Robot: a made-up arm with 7 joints.
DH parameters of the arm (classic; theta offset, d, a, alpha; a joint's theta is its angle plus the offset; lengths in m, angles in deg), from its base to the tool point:
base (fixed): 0 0 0 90
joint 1: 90 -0.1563 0 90
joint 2: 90 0 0 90
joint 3: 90 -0.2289 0 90
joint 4: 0 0 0 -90
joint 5: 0 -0.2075 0 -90
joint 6: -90 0 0 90
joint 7: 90 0 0 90
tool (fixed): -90 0 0 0
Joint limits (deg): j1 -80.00..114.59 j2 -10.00..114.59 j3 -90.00..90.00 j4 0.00..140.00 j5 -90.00..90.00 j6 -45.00..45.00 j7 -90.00..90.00
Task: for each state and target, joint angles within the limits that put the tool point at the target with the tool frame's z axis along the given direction. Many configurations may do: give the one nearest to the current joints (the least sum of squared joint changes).
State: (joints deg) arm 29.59 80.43 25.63 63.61 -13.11 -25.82 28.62
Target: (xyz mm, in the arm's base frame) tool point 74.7 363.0 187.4 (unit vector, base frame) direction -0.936 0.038 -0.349
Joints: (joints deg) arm 36.21 87.89 33.83 97.27 -23.60 -21.59 46.04
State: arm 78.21 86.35 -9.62 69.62 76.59 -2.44 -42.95
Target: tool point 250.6 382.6 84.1 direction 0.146 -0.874 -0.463
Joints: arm 65.20 66.01 -24.73 74.35 43.13 -12.57 -76.35
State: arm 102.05 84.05 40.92 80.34 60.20 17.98 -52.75
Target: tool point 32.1 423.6 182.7 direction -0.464 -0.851 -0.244
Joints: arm 97.05 55.82 30.68 83.71 81.02 30.85 -69.37
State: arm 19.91 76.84 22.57 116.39 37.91 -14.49 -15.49
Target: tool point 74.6 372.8 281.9 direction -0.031 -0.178 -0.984
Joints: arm 8.22 114.59 53.44 67.43 43.21 -4.06 -24.22
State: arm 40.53 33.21 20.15 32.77 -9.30 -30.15 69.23
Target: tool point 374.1 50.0 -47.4 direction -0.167 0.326 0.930
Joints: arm 60.89 -3.46 -31.15 52.33 -51.23 -30.15 90.00
